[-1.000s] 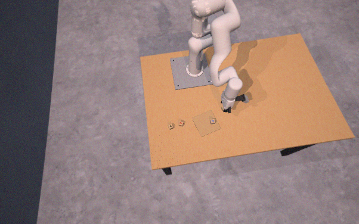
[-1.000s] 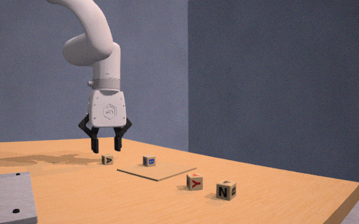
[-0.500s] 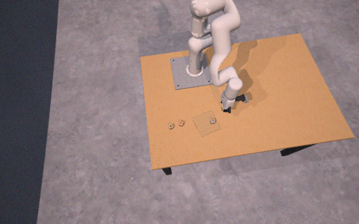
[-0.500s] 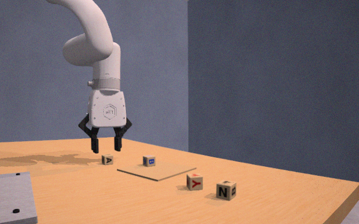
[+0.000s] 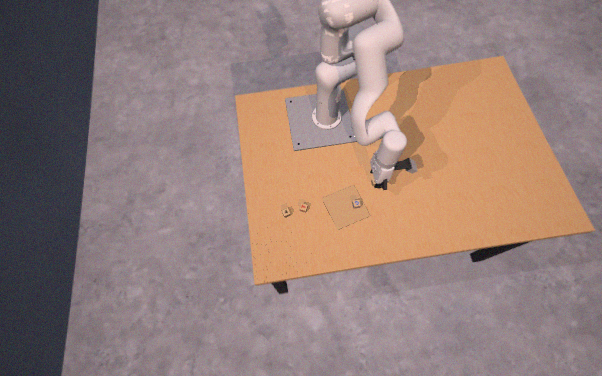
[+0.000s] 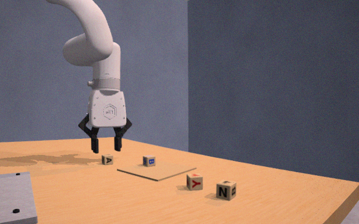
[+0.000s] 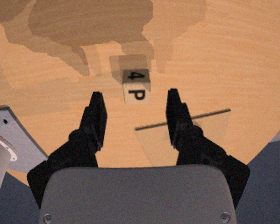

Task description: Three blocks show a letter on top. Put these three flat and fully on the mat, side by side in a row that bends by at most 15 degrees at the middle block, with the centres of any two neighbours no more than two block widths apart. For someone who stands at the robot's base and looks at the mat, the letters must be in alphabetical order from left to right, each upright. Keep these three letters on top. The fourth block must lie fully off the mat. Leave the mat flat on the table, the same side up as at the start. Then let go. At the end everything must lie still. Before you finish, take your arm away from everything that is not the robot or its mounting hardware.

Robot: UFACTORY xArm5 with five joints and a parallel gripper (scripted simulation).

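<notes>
My gripper is now 140 mm to the left of the thin tan mat, 60 mm short of it and 50 mm above it. From my hand the other things lie so: blue-lettered block: 100 mm to the right, 70 mm ahead, 30 mm below; black-lettered block: 370 mm to the right, 40 mm below, 30 mm ahead; red-lettered block: 300 mm to the right, 40 mm below, 20 mm ahead.
</notes>
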